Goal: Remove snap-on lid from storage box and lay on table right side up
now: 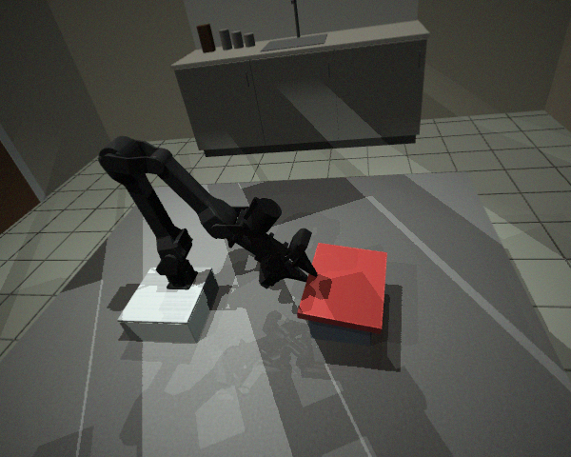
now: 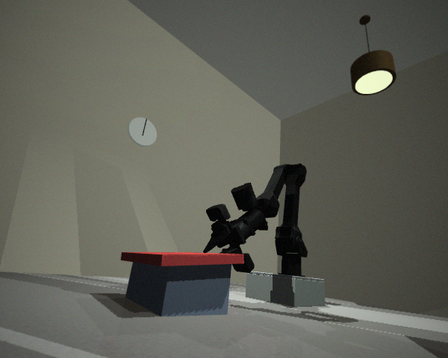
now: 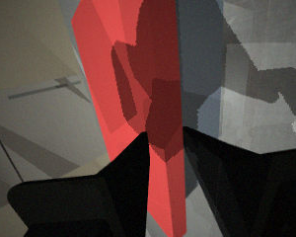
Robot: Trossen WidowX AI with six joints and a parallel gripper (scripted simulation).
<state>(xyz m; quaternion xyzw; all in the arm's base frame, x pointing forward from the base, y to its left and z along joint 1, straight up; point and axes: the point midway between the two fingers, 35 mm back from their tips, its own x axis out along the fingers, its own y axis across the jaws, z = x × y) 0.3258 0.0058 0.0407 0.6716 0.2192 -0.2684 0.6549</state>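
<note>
Right now the red lid is 80 mm ahead of my gripper tip. The rest, counted from my gripper tip: storage box 70 mm ahead, 50 mm below.
</note>
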